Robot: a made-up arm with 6 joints. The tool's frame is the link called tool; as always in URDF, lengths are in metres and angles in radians. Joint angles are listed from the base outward.
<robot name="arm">
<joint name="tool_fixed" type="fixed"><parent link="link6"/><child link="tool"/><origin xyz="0 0 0" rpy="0 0 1.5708"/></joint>
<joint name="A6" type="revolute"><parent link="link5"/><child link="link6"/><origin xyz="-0.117 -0.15 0" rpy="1.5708 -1.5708 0"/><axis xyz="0 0 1"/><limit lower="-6.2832" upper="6.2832"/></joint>
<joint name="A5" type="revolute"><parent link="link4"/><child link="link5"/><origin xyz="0 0 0" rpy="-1.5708 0 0"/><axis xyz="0 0 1"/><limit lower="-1.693" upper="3.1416"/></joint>
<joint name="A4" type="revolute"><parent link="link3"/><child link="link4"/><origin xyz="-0.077 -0.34 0" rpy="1.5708 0 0"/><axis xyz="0 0 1"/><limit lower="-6.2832" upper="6.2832"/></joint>
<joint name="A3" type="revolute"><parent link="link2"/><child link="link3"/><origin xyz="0.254 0.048 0" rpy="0 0 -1.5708"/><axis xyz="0 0 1"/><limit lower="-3.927" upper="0.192"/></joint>
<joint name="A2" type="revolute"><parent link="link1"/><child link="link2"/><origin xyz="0 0 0" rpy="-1.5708 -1.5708 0"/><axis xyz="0 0 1"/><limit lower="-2.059" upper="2.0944"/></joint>
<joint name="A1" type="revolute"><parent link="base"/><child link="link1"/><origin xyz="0 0 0.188" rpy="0 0 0"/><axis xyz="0 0 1"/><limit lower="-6.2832" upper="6.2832"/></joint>
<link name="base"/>
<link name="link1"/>
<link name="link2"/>
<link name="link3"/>
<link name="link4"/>
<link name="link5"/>
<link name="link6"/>
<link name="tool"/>
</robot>
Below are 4 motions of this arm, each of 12 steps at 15 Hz.
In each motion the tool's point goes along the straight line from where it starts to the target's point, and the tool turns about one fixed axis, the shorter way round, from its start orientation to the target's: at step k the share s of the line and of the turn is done. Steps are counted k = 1, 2, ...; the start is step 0. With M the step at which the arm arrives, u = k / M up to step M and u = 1 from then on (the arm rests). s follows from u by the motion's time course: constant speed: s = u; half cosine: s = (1 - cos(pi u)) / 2; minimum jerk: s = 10 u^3 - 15 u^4 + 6 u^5.
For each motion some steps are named. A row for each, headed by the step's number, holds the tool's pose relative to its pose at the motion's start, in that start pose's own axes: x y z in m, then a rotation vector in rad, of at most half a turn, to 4 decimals.
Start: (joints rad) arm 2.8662 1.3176 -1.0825 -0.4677 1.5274 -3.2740
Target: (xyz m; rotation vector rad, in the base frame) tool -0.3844 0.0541 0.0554 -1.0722 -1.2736 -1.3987
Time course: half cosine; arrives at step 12
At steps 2, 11, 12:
2: 0.0223 0.0037 -0.0171 0.0893 0.0144 0.0142
11: 0.3265 0.0537 -0.2513 1.3100 0.2108 0.2083
12: 0.3322 0.0546 -0.2557 1.3327 0.2144 0.2119

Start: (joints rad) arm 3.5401 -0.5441 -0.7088 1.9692 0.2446 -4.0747
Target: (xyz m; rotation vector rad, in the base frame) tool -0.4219 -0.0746 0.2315 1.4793 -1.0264 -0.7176
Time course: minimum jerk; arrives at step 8
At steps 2, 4, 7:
2: 0.0016 -0.0086 0.0018 -0.0014 -0.0170 0.0637
4: 0.0076 -0.0416 0.0088 -0.0066 -0.0819 0.3076
7: 0.0149 -0.0818 0.0172 -0.0130 -0.1613 0.6053

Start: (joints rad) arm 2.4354 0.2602 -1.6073 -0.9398 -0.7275 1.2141
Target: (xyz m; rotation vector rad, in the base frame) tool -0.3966 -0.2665 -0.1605 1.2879 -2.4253 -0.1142
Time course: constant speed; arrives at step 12
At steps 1, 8, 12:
1: -0.0614 -0.0235 -0.0249 0.0584 -0.1101 -0.0828
8: -0.4908 -0.1883 -0.1995 0.4676 -0.8810 -0.6623
12: -0.7362 -0.2824 -0.2993 0.7014 -1.3216 -0.9935

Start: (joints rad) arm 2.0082 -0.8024 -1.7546 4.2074 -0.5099 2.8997
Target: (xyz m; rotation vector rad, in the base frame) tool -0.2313 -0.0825 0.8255 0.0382 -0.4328 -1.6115
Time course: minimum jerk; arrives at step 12
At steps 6, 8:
6: 0.0111 -0.0647 0.0239 -0.1245 0.2722 -0.6999
8: 0.0175 -0.1023 0.0377 -0.1967 0.4302 -1.1060

